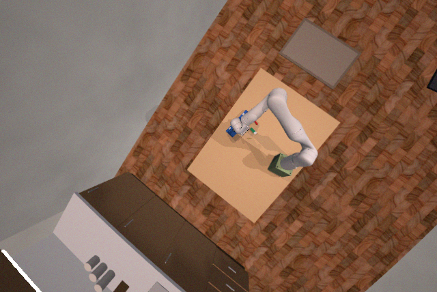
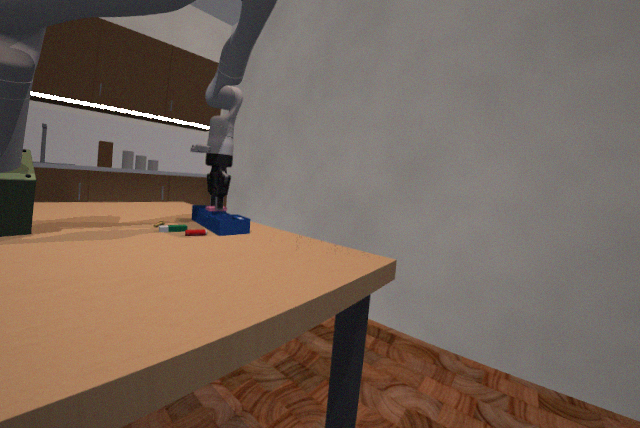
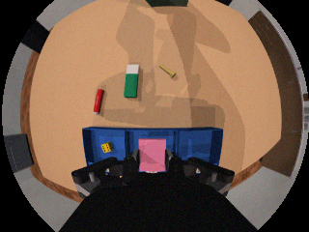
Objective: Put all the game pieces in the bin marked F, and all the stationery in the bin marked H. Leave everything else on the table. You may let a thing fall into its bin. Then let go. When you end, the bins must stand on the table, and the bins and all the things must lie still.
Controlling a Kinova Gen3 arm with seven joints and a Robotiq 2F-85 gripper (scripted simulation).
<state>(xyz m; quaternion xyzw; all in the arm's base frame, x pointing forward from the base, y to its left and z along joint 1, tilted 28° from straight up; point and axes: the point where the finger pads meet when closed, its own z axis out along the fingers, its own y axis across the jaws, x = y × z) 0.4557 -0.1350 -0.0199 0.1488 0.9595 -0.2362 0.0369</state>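
The green piece is 14 cm behind my hand and 6 cm below it. Round my hand: pink block (2 cm below); red piece (11 cm behind, 8 cm to the right, 6 cm below); yellow piece (8 cm to the right, 5 cm below, 2 cm behind).
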